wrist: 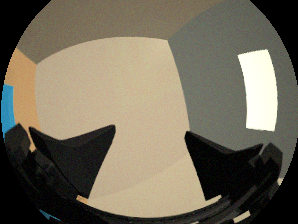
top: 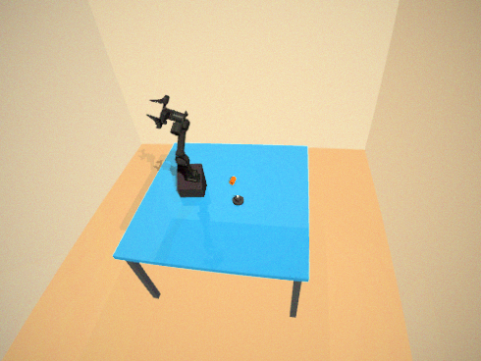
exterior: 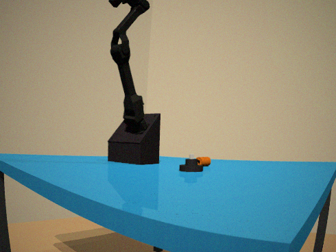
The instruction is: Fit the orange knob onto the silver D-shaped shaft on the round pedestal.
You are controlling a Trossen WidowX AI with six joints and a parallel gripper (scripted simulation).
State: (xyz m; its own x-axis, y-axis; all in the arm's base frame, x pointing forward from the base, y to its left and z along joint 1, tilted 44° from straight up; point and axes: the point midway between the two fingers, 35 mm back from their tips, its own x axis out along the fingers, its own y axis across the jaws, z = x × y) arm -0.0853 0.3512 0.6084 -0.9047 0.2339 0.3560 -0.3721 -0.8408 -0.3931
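My gripper tip is now 830 mm above the orange knob, 360 mm short of it and 300 mm to the right of it. From my gripper tip the other things lie so: round pedestal: 820 mm below, 420 mm ahead, 80 mm to the left.
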